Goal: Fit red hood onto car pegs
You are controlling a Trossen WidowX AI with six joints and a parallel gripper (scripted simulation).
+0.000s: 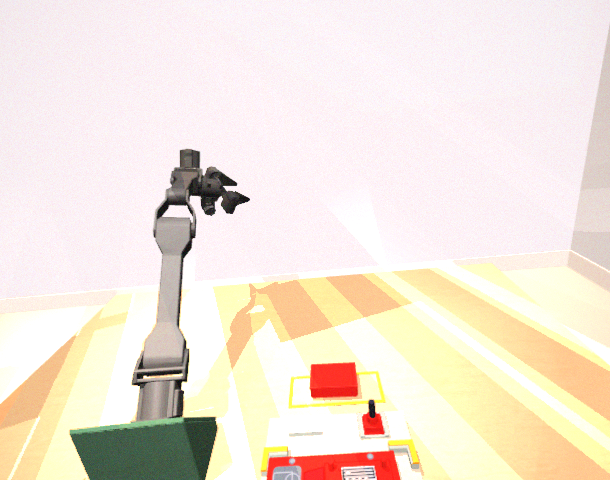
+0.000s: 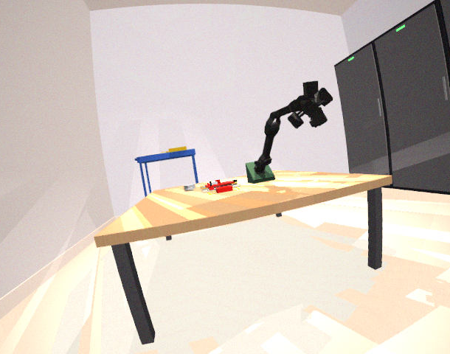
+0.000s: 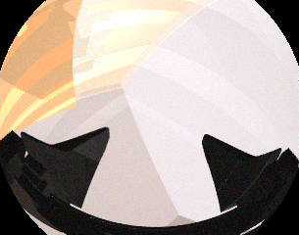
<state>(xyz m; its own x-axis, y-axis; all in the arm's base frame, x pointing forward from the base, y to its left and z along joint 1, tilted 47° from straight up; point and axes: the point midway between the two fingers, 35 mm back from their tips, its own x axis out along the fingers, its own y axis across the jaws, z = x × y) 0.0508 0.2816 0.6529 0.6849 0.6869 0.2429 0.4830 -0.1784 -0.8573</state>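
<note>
Right now the red hood is 550 mm to the right of my gripper tip, 300 mm below it and 230 mm ahead of it.
</note>
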